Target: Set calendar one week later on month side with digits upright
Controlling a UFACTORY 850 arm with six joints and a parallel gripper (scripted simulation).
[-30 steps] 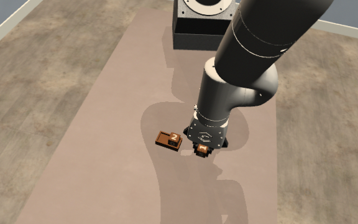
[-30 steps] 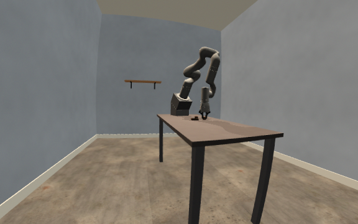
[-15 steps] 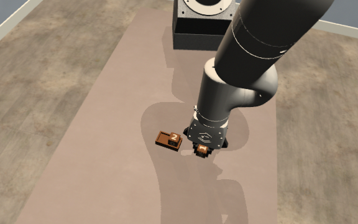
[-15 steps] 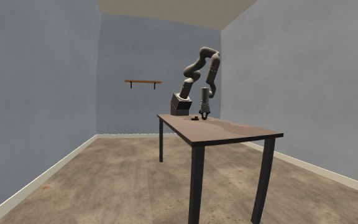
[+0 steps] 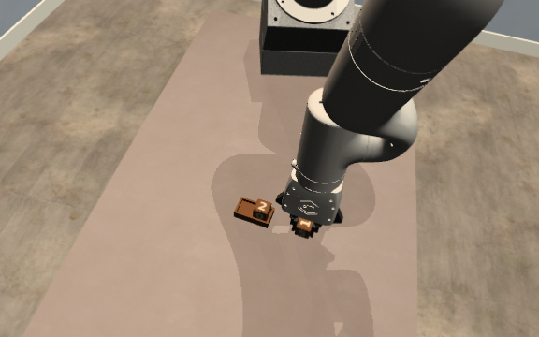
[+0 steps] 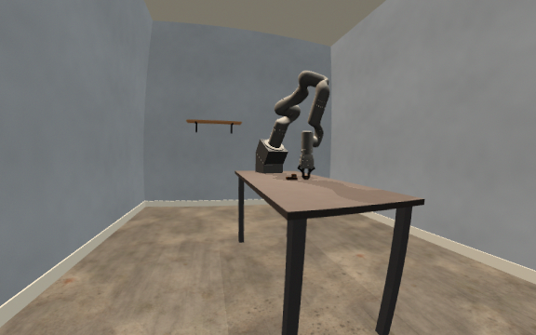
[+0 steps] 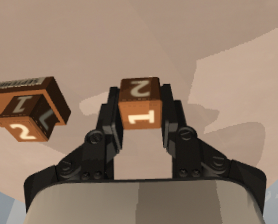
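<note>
The wooden cube lies 10 mm behind my hand, 90 mm to the right of it and 10 mm below it. Round my hand: wooden tray 20 mm behind, 110 mm to the right, 20 mm below.
</note>
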